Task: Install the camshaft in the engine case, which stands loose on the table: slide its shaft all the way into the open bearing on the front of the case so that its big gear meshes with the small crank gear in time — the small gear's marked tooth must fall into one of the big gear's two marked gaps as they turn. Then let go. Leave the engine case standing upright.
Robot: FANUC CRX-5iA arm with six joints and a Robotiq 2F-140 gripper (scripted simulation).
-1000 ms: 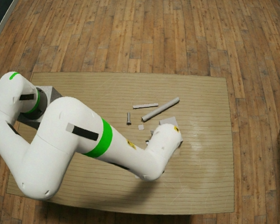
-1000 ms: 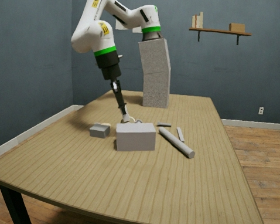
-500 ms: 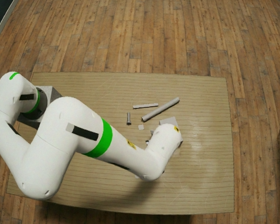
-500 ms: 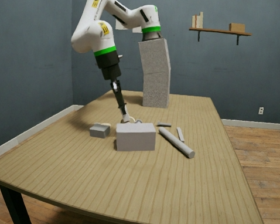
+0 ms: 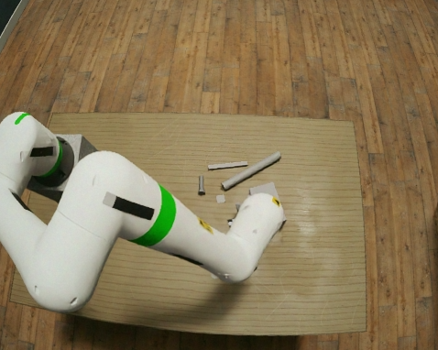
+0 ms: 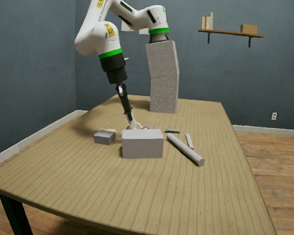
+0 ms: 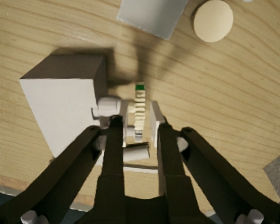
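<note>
The grey block is 1 cm ahead of my hand, 11 cm to the right of it and 9 cm below it. The rest, counted from my hand: tan disc: 7 cm behind, 11 cm to the right, 10 cm below; then small square: 8 cm behind, 12 cm to the left, 11 cm below; then short pin: 15 cm behind, 16 cm to the left, 10 cm below.
</note>
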